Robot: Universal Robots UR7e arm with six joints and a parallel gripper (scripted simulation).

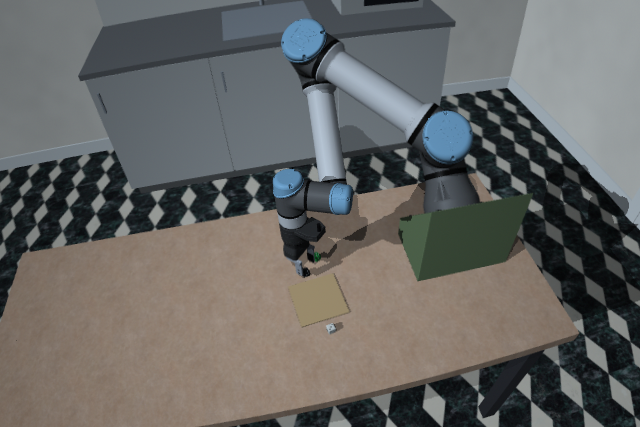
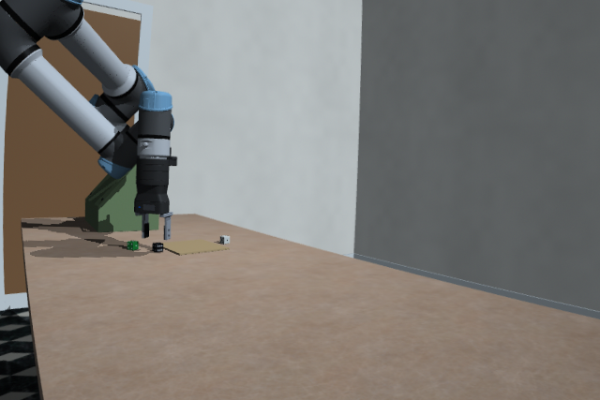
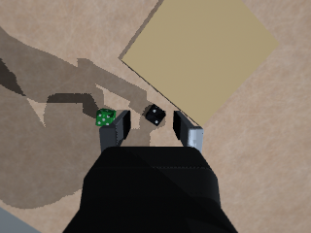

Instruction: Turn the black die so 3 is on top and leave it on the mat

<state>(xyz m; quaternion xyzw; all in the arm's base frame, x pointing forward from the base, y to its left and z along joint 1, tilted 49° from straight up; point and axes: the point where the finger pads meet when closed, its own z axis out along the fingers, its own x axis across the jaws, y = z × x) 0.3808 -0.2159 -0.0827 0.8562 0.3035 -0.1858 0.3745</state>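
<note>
Now: the black die 4 cm below my hand. From my hand the other things lie so: green die: 4 cm to the right, 4 cm below, 4 cm behind; then tan mat: 10 cm to the left, 5 cm below, 1 cm behind; then white die: 20 cm to the left, 4 cm below, 2 cm behind.
</note>
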